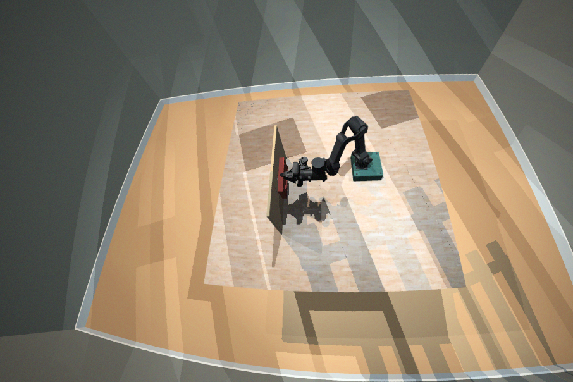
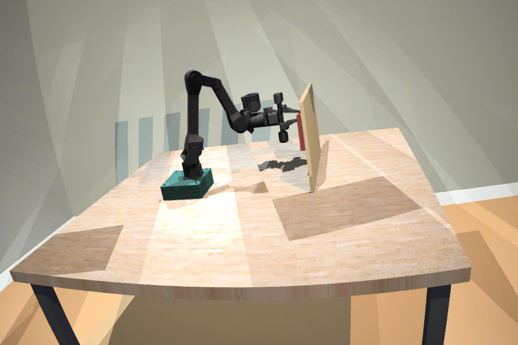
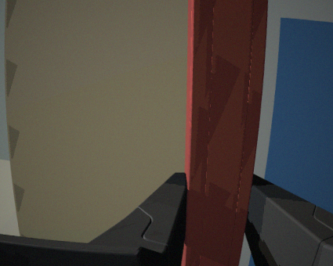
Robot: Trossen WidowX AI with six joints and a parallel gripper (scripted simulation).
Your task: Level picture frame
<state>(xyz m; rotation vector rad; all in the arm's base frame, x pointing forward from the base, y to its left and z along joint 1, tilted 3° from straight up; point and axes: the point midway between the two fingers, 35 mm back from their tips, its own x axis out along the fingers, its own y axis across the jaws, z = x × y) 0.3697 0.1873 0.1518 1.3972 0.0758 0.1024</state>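
Now: gripper tip 5 cm above the picture frame, 1 cm to the left of it and 1 cm short of it. From my gripper tip the other things lie so: wall panel: 6 cm below, 2 cm ahead.
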